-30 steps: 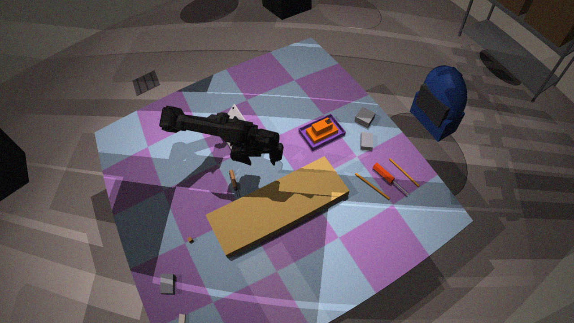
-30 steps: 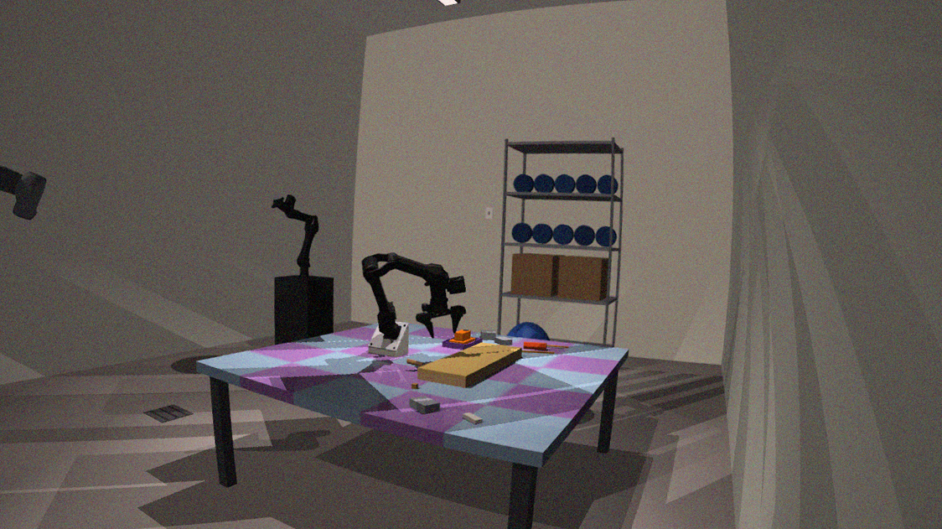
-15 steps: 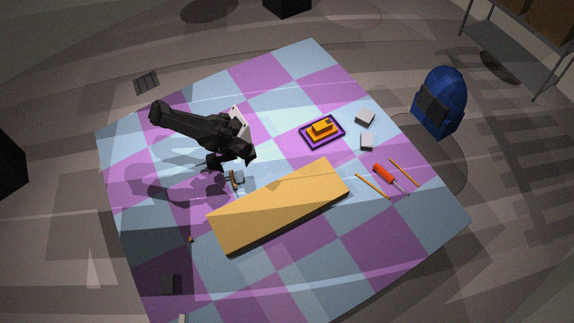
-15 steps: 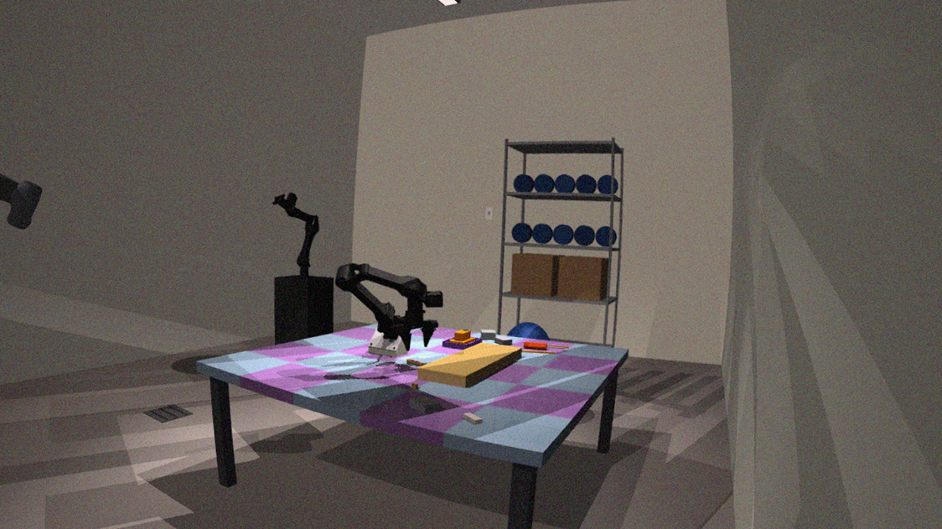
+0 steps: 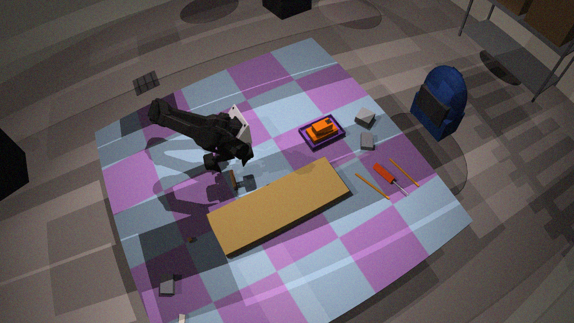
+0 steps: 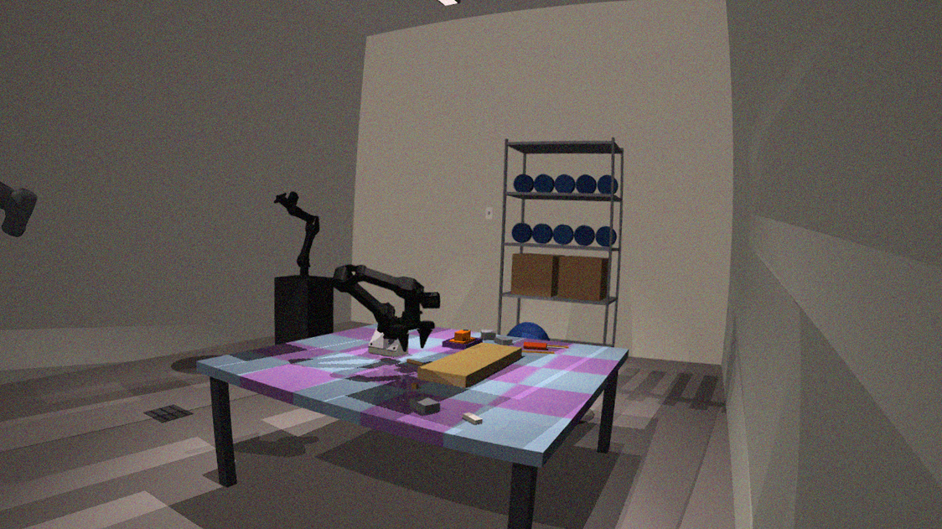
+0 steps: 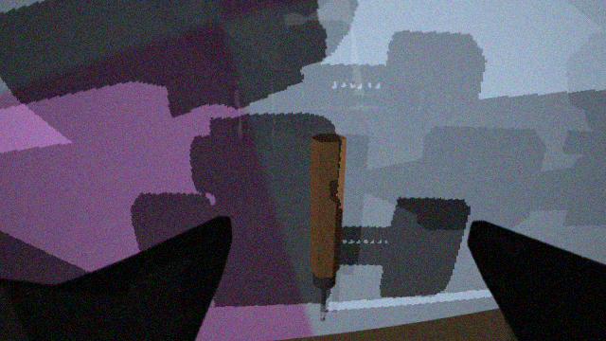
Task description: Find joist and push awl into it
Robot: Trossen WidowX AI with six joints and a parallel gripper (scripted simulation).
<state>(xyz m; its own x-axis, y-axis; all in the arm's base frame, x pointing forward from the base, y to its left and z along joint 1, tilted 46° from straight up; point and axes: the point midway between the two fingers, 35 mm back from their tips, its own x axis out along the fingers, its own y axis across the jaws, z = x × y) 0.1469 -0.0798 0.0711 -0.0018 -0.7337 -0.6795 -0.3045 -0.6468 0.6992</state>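
Right now my gripper tip is 50 mm short of the awl, 50 mm above it and 20 mm to the left of it. From my gripper tip the other things lie so: purple tray (410 mm to the left, 40 mm below, 40 mm ahead); then small orange cube (290 mm to the right, 150 mm ahead, 50 mm below); then orange stud finder (430 mm to the left, 40 mm ahead).
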